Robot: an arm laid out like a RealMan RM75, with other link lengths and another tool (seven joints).
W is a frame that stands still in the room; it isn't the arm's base.
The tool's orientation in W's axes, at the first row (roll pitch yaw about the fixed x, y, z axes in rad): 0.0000, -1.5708, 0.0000
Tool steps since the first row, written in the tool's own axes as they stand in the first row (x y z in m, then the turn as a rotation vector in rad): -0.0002, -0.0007, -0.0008, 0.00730, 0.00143, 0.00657; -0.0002, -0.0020, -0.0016, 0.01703, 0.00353, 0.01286; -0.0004, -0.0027, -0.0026, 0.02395, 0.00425, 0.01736; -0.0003, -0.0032, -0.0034, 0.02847, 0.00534, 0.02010; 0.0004, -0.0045, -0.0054, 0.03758, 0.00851, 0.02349
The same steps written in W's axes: 0.0008, -0.0007, -0.0002, -0.00657, 0.00143, 0.00730; 0.0016, -0.0020, -0.0002, -0.01286, 0.00353, 0.01703; 0.0026, -0.0027, -0.0004, -0.01736, 0.00425, 0.02395; 0.0034, -0.0032, -0.0003, -0.02010, 0.00534, 0.02847; 0.0054, -0.0045, 0.0004, -0.02349, 0.00851, 0.03758
